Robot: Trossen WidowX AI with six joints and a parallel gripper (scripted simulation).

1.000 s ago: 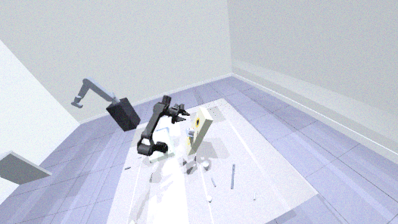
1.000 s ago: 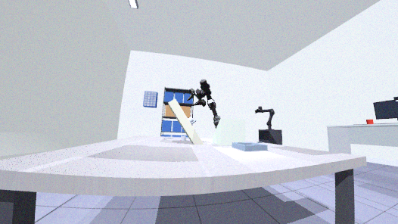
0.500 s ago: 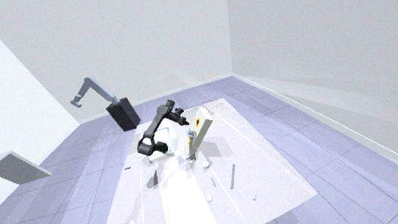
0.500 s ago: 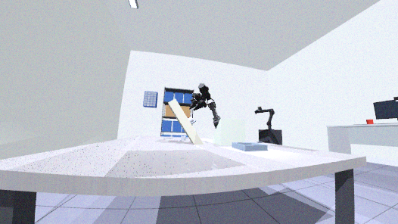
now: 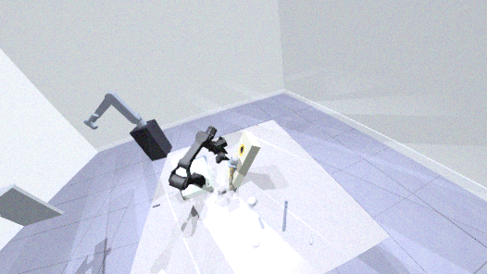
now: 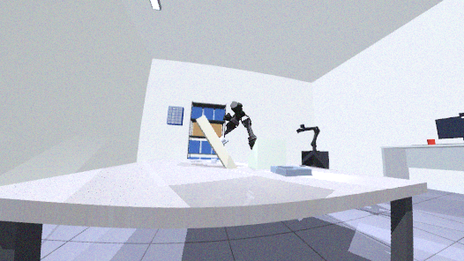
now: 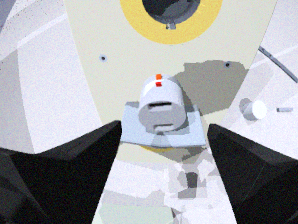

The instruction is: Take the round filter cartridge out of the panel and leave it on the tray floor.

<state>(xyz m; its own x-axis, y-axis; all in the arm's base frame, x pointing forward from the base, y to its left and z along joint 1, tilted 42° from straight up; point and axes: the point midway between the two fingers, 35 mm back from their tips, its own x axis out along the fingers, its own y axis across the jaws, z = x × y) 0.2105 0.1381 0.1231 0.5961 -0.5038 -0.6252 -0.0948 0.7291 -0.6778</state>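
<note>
Now: gripper tip 2 cm short of the round filter cartridge and 4 cm above it. Round my gripper tip: blue-grey tray 33 cm behind, 26 cm to the left, 21 cm below; then service panel 6 cm ahead, 6 cm below.
</note>
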